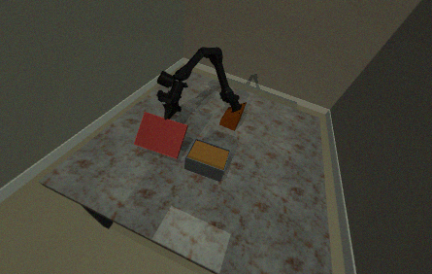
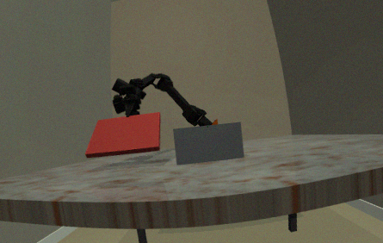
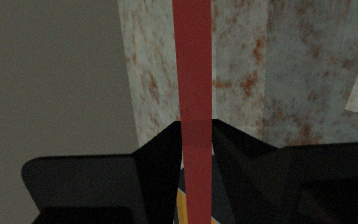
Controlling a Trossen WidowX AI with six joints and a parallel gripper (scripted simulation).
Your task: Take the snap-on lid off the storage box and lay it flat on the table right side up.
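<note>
The red lid lies 6 cm ahead of my gripper tip and 5 cm below it. Round my gripper tip: grey-blue storage box (8 cm ahead, 27 cm to the left, 11 cm below).
</note>
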